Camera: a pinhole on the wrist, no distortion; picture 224 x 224 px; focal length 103.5 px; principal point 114.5 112.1 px. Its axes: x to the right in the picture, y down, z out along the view. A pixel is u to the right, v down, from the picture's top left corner.
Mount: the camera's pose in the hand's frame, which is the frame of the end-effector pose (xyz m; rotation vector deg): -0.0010 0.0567 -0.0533 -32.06 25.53 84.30
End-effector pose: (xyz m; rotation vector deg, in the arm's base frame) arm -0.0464 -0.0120 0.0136 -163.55 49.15 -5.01
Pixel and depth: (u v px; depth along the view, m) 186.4 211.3 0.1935
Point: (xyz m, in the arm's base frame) -0.3568 -0.1401 -0.0414
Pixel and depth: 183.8 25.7 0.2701
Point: -0.0519 -0.4201 -0.1156
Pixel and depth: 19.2 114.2 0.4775
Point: -0.0359 0.1083 -0.5672
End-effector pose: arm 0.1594 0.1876 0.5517 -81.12 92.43 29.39
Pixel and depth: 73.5 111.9 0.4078
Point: 0.1245 0.5404 0.3490
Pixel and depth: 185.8 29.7 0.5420
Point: -0.3791 0.2745 -0.0576
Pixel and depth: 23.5 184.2 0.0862
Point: 0.1289 0.2836 0.5692
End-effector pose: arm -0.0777 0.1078 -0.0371 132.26 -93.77 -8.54
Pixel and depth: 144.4 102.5 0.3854
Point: -0.4606 -0.0599 -0.0996
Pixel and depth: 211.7 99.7 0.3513
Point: -0.5514 -0.0966 0.0989
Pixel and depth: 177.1 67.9 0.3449
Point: -0.4453 -0.1717 0.0045
